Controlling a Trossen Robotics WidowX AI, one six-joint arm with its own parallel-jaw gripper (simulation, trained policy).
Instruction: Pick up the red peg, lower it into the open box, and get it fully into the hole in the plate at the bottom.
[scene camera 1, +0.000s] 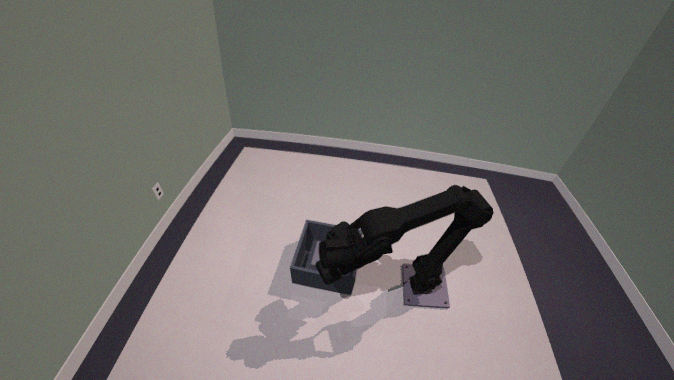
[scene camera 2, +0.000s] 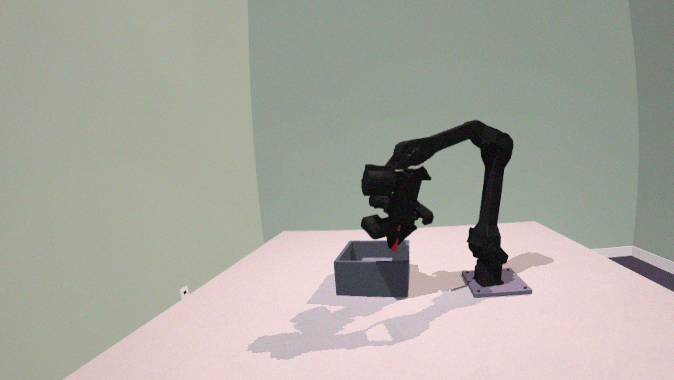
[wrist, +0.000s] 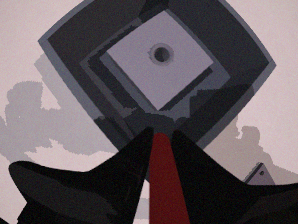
Labels:
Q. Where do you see my gripper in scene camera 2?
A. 392, 246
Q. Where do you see my gripper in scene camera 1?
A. At 344, 262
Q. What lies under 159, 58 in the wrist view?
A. A grey plate.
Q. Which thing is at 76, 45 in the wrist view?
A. A dark grey box.

